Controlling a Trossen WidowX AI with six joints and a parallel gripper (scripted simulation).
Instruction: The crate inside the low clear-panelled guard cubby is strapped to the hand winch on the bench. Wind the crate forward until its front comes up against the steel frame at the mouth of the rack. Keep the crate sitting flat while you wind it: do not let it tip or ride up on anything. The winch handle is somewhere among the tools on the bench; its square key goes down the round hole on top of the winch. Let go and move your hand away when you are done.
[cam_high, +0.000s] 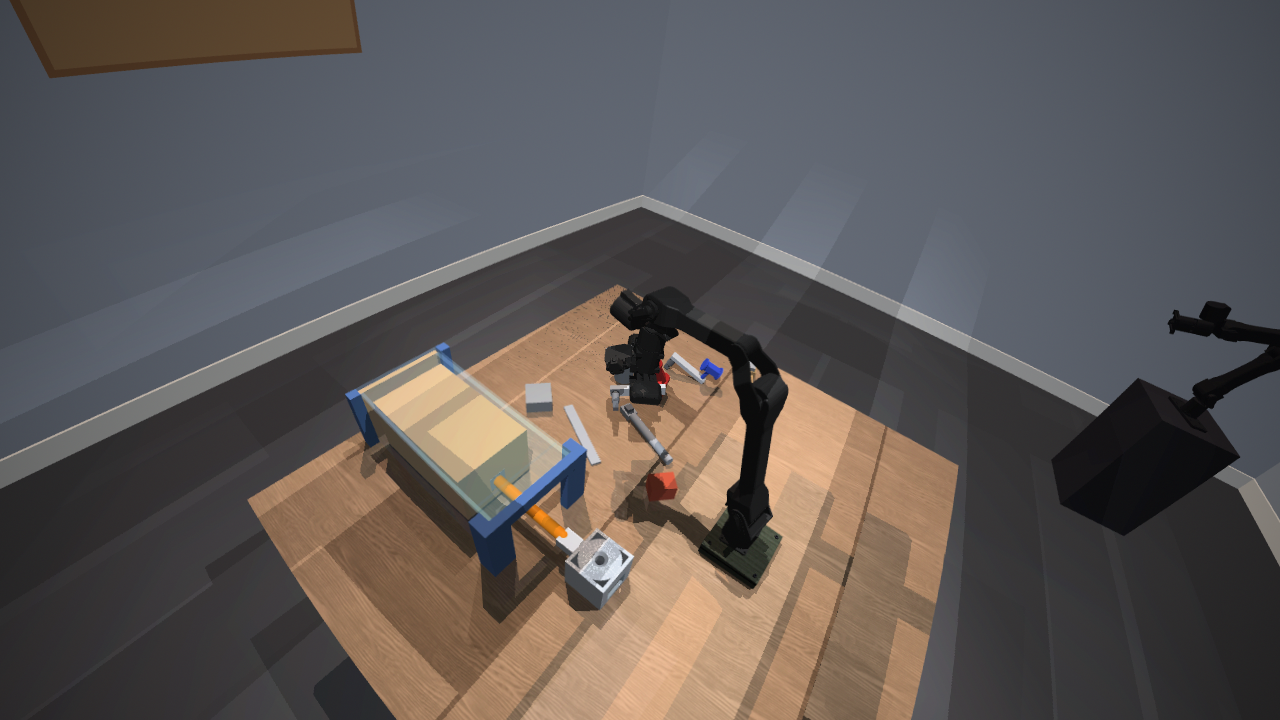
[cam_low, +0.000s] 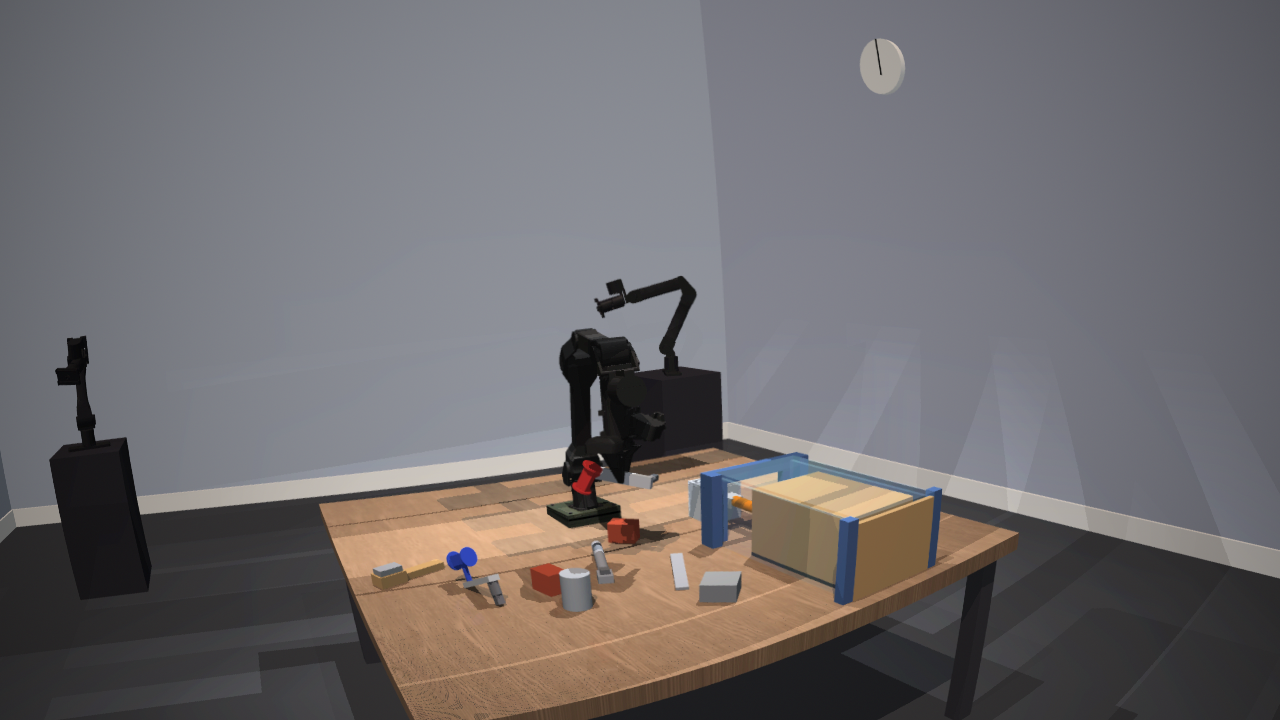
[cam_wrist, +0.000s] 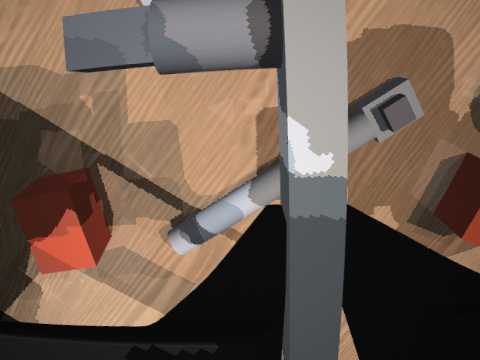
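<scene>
The winch handle lies 1 cm behind my gripper tip, 1 cm to the right of it and 1 cm above it. From my gripper tip the other things lie so: grey block (27 cm ahead, 4 cm to the left, 16 cm below); red knob (2 cm behind, 6 cm to the right, 2 cm above); flat grey bar (11 cm ahead, 5 cm to the left, 18 cm below).
</scene>
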